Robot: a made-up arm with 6 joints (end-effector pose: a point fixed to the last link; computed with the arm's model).
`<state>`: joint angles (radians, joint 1 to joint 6).
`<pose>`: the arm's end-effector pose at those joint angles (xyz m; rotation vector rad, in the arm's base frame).
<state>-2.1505 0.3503 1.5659 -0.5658 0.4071 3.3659</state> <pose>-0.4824 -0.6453 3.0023 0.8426 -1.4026 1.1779</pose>
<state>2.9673 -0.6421 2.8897 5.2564 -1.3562 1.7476</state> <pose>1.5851 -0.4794 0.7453 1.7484 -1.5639 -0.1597</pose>
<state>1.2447 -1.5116 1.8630 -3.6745 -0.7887 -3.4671</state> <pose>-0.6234 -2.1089 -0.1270 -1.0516 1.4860 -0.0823</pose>
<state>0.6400 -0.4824 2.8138 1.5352 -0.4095 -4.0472</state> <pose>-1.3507 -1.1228 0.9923 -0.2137 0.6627 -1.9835</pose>
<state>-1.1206 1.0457 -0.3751 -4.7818 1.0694 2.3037</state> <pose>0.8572 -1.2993 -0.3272 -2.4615 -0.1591 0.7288</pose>
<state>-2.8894 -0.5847 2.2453 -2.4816 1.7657 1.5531</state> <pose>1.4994 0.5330 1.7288 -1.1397 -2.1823 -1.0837</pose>
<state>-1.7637 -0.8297 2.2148 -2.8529 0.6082 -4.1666</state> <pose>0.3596 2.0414 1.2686 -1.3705 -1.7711 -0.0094</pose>
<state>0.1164 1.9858 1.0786 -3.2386 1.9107 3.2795</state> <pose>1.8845 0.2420 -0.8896 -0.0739 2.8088 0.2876</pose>
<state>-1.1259 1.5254 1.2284 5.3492 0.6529 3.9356</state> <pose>1.0787 -2.5304 0.3971 2.1297 -2.2702 0.2236</pose>
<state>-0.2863 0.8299 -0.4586 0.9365 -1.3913 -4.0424</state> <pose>1.3063 -0.5795 -0.0481 0.8908 -1.2532 -2.2579</pose>
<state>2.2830 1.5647 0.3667 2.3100 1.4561 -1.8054</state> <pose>-1.2954 1.2352 -0.7037 1.3662 -1.1287 -1.6204</pose>
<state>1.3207 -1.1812 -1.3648 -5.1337 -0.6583 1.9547</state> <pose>0.2990 0.6383 0.7798 2.6537 0.9707 -0.4691</pose>
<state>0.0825 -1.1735 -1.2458 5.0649 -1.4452 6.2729</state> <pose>0.5212 0.2636 0.9419 0.9872 1.3665 0.8982</pose>
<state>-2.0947 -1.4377 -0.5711 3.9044 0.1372 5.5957</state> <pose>-0.0113 0.0251 1.9194 1.0821 -2.1733 0.4525</pose>
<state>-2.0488 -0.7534 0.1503 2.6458 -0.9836 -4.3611</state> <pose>-0.1026 0.0051 2.6214 -0.6658 -1.8664 -0.1164</pose>
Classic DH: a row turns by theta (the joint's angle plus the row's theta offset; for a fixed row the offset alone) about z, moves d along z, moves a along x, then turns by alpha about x. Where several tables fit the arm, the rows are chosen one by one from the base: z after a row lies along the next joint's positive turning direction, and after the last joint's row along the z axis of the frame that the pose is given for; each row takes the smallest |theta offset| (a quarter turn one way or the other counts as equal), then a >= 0, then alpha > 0; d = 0 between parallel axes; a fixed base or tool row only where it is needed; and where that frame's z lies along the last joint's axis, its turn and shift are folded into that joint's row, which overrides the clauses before.
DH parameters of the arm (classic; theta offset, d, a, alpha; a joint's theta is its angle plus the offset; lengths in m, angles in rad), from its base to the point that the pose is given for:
joint 1: 0 0.495 0.192 -1.5708
joint 2: -1.5708 0 1.058 3.1416
joint 3: 0 0 0.214 -1.5708
joint 4: 0 -1.289 0 1.5708
joint 5: 0 0 0 -1.5708
joint 6: 1.5708 -0.236 0 1.5708
tool (fixed): -1.5708 0 0 0

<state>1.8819 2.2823 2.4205 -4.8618 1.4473 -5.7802</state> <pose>-0.9137 2.0849 0.2322 0.3994 -2.7154 1.4215</pose>
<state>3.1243 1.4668 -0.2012 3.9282 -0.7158 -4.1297</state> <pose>-1.4254 -0.0850 -0.8867 1.5886 -0.7929 -2.3300</pose>
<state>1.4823 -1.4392 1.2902 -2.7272 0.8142 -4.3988</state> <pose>-0.1264 -2.2066 1.1630 2.3089 -0.9371 1.5223</pose>
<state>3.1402 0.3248 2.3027 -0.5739 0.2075 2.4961</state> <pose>0.3062 0.0260 2.7925 1.0484 -0.7946 0.6791</pose>
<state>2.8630 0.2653 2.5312 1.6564 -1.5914 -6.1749</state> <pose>0.5770 0.0795 2.3522 0.4643 0.4209 1.1810</pose>
